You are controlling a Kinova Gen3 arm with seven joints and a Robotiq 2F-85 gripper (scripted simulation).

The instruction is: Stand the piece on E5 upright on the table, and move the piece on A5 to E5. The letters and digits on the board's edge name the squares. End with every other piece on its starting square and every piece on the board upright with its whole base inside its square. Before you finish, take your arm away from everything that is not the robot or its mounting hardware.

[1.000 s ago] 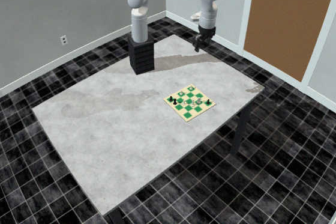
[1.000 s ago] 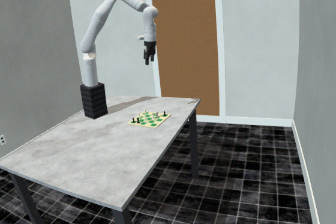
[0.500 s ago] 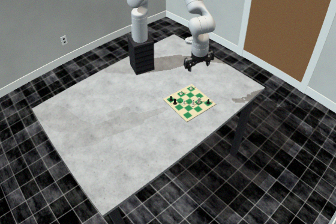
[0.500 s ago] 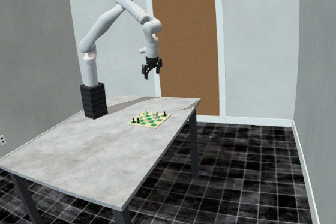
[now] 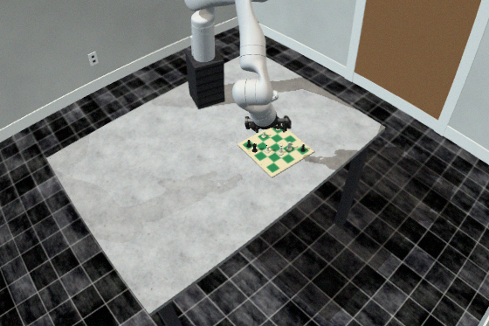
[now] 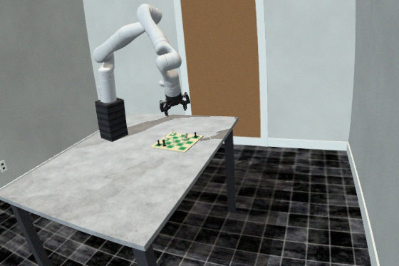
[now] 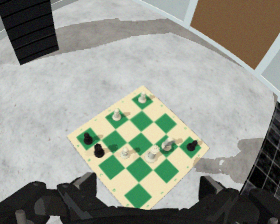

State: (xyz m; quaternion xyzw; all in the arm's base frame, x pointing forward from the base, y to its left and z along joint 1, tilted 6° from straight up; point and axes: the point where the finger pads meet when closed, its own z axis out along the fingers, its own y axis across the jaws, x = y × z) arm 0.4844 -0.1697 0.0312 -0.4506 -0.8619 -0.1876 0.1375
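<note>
Now: the cream chessboard 21 cm below my hand, 11 cm to the left of it and 5 cm behind it.
</note>
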